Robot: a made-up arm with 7 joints.
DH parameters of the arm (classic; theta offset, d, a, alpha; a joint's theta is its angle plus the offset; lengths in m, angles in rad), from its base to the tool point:
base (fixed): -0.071 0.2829 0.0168 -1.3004
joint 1: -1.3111 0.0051 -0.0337 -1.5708
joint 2: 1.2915 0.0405 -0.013 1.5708
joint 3: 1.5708 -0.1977 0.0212 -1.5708
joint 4: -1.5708 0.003 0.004 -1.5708
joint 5: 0 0.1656 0.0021 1.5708
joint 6: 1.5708 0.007 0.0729 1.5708
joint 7: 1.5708 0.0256 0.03 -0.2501
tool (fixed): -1.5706 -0.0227 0 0
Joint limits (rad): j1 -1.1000..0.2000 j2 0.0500..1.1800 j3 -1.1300..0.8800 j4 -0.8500..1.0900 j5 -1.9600..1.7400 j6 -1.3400..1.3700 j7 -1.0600..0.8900
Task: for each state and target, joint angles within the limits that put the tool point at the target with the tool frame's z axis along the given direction. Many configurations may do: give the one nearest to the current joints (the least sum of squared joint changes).
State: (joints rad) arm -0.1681 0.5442 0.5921 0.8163 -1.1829 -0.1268 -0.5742
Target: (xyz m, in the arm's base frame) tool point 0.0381 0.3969 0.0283 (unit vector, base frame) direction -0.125 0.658 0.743
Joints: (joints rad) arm 0.2000 0.8613 0.8800 0.8749 -1.1964 0.6249 -0.2698
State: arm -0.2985 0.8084 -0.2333 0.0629 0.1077 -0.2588 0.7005
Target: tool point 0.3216 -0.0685 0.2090 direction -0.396 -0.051 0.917
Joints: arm -0.6897 0.3329 -0.4992 -0.3568 -0.4075 0.4333 0.8521
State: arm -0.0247 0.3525 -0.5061 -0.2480 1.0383 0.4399 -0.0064
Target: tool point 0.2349 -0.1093 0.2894 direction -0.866 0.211 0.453
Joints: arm -0.5861 0.0500 -0.7038 -0.7214 0.4348 0.2512 -0.2100
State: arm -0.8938 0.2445 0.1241 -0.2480 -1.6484 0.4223 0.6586
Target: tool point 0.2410 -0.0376 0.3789 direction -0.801 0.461 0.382
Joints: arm -1.0462 0.4721 -0.2237 -0.8072 -0.7470 0.2775 0.8679
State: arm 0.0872 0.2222 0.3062 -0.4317 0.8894 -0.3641 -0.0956
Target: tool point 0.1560 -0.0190 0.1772 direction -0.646 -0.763 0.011
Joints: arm 0.2000 0.1286 -0.3911 -0.8472 1.3273 -0.1174 0.5328
